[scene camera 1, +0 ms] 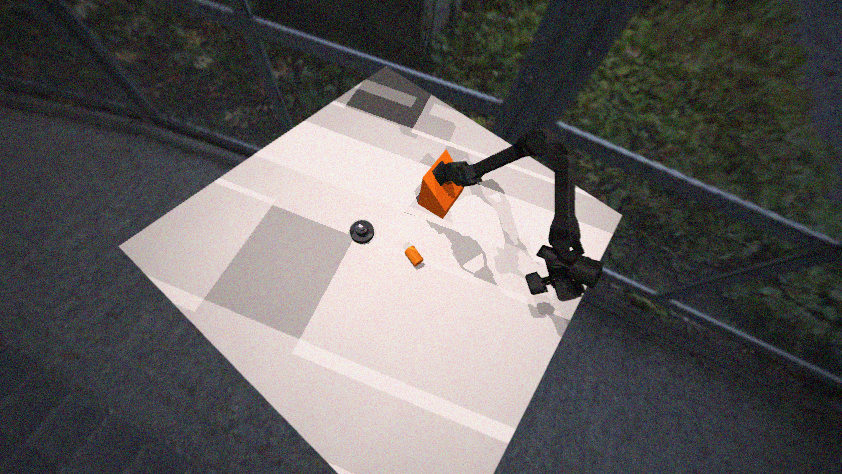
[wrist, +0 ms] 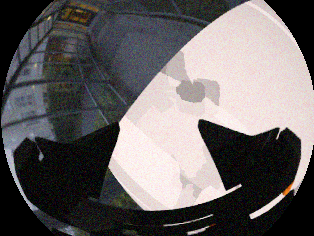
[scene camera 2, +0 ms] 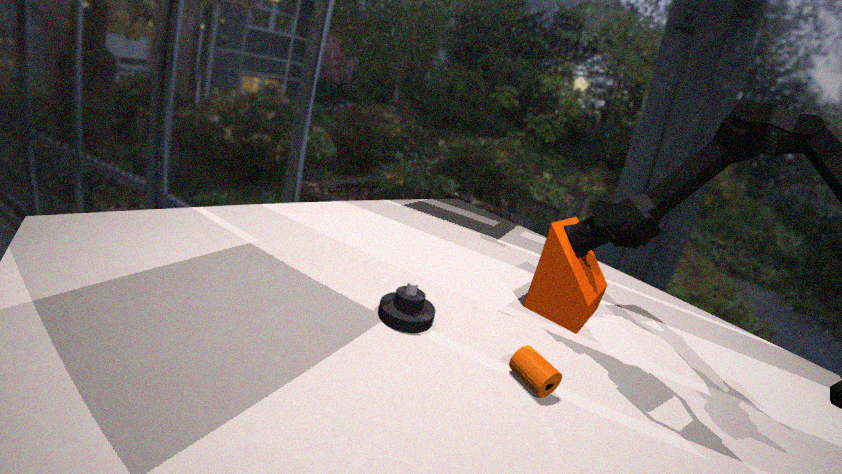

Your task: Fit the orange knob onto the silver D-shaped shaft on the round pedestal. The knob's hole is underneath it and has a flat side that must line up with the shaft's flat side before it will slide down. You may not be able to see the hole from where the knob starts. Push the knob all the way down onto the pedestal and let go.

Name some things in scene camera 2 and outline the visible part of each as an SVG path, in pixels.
An orange knob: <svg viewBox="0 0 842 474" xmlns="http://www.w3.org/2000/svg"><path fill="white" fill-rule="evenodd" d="M521 347L513 354L509 368L539 398L548 396L561 383L562 374L530 345Z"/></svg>
